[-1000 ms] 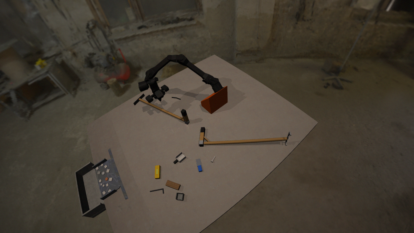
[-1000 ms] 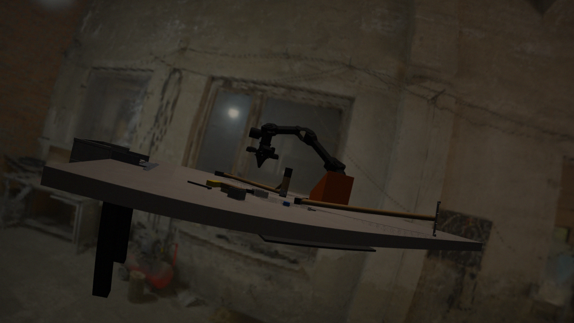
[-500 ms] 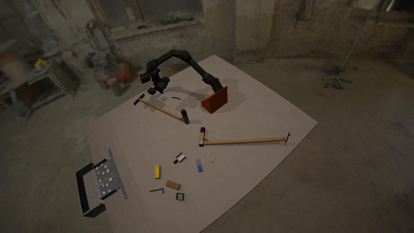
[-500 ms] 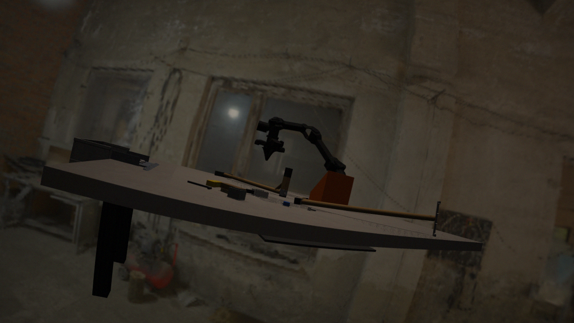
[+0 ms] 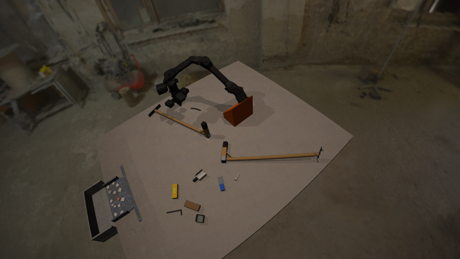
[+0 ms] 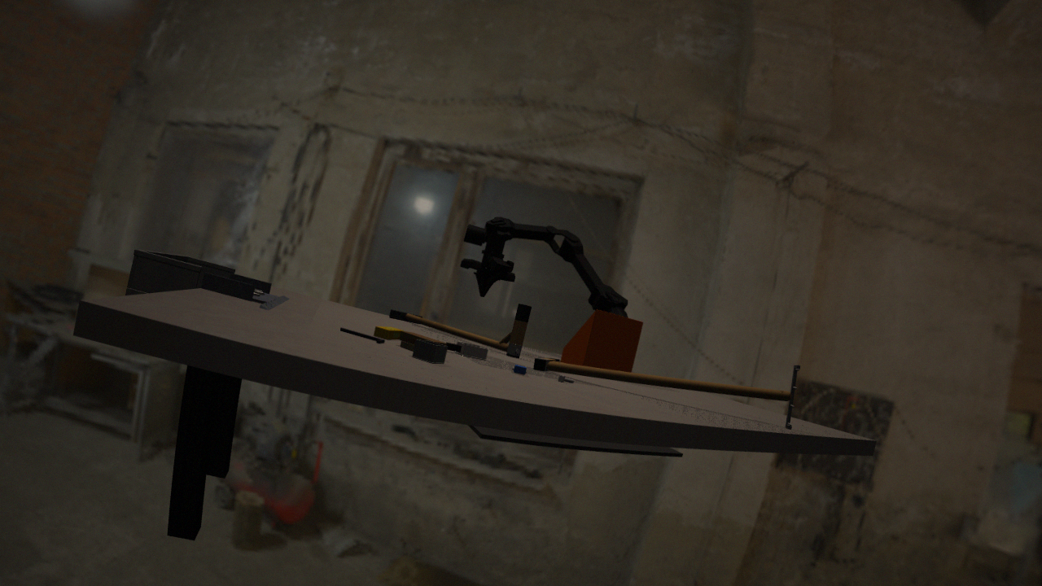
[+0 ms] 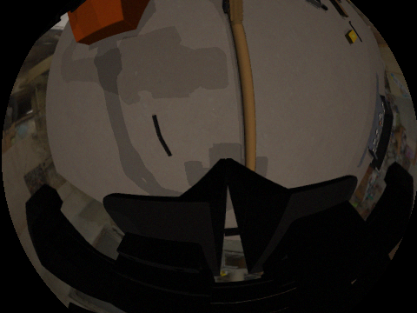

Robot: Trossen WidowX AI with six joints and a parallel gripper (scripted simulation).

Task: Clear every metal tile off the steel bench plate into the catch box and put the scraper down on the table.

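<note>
Now: the wooden-shafted scraper 8 cm below my gripper tip, 6 cm ahead of it and 1 cm to the right of it. From my gripper tip the other things lie so: wooden block (58 cm to the left, 33 cm ahead, 13 cm below); yellow block (45 cm to the left, 36 cm ahead, 13 cm below); blue piece (59 cm to the left, 14 cm below, 13 cm ahead).
</note>
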